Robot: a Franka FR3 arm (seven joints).
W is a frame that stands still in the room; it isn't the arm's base.
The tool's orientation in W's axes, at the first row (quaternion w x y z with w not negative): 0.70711 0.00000 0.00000 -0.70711
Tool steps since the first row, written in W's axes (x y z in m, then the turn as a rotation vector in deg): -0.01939 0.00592 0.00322 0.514 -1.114 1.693; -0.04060 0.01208 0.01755 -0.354 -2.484 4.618; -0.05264 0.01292 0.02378 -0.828 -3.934 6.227; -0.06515 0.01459 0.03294 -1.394 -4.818 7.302; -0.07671 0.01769 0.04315 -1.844 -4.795 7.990; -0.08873 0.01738 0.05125 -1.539 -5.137 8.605; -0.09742 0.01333 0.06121 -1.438 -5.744 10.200; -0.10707 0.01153 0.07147 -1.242 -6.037 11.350; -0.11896 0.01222 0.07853 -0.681 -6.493 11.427; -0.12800 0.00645 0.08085 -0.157 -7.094 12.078; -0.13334 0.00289 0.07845 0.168 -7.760 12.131; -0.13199 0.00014 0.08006 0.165 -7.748 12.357; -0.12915 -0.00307 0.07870 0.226 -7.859 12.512
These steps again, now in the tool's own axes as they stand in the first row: -0.00592 -0.01939 0.00322 1.114 0.514 1.693; -0.01208 -0.04060 0.01755 2.484 -0.354 4.618; -0.01292 -0.05264 0.02378 3.934 -0.828 6.227; -0.01459 -0.06515 0.03294 4.818 -1.394 7.302; -0.01769 -0.07671 0.04315 4.795 -1.844 7.990; -0.01738 -0.08873 0.05125 5.137 -1.539 8.605; -0.01333 -0.09742 0.06121 5.744 -1.438 10.200; -0.01153 -0.10707 0.07147 6.037 -1.242 11.350; -0.01222 -0.11896 0.07853 6.493 -0.681 11.427; -0.00645 -0.12800 0.08085 7.094 -0.157 12.078; -0.00289 -0.13334 0.07845 7.760 0.168 12.131; -0.00014 -0.13199 0.08006 7.748 0.165 12.357; 0.00307 -0.12915 0.07870 7.859 0.226 12.512
